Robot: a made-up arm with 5 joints.
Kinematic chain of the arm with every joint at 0, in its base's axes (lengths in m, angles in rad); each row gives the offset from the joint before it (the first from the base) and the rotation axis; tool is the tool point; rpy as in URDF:
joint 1: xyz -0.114 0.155 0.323 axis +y
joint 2: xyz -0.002 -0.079 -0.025 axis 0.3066 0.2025 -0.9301
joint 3: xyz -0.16 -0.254 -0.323 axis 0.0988 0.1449 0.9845
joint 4: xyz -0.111 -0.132 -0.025 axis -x
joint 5: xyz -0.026 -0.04 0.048 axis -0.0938 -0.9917 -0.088
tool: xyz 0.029 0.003 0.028 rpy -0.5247 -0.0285 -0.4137
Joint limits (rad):
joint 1: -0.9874..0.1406
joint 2: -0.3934..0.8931
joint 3: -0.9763..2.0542
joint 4: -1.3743..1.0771
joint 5: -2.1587..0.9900
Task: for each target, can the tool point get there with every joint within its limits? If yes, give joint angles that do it. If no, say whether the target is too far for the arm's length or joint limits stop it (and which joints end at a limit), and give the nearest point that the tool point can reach.
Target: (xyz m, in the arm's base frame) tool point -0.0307 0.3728 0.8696
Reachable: no: joint limits stop it (at a limit: joint 1, joint 2, joint 3) | nearest point 0.2473 -0.1976 0.3171 | short by 0.841 m
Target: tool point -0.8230 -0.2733 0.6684
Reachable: no: too far | nearest point -0.6303 -0.1155 0.1014 | short by 0.619 m
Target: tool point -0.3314 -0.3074 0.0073
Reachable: yes | joints -0.1110 -0.0616 -0.0747 0.6488 -0.1240
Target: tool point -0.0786 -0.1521 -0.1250
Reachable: yes | joints -0.5057 0.5463 1.6939 0.2772 -1.2124
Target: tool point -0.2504 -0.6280 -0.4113
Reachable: no: too far | nearest point -0.2058 -0.3953 -0.1711 | short by 0.337 m
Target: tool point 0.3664 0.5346 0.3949
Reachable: no: joint limits stop it (at a limit: joint 1, joint 2, joint 3) | nearest point 0.2973 -0.1781 0.2893 | short by 0.724 m
